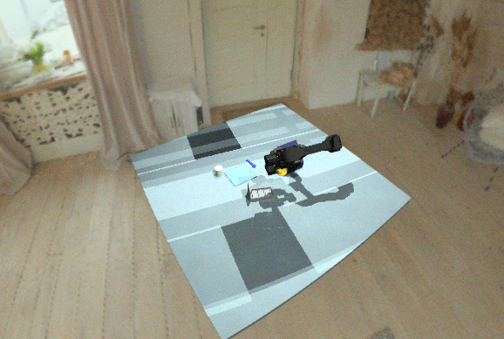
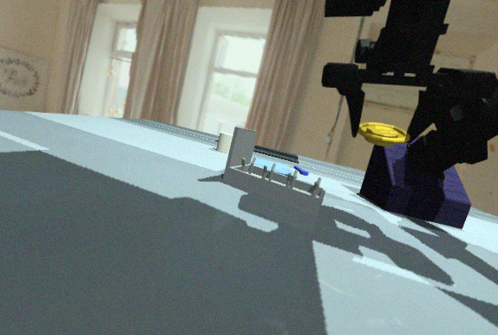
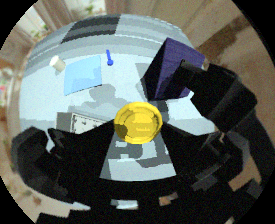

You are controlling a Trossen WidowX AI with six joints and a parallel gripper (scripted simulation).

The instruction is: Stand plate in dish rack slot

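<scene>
Now: gripper tip 13 cm short of the grey dish rack, 9 cm above it and 2 cm to the right of it. The rest, counted from my gripper tip: blue spoon: 22 cm to the right, 11 cm below, 7 cm ahead; yellow plate: 1 cm above; light blue mat: 17 cm to the right, 17 cm ahead, 11 cm below.
</scene>
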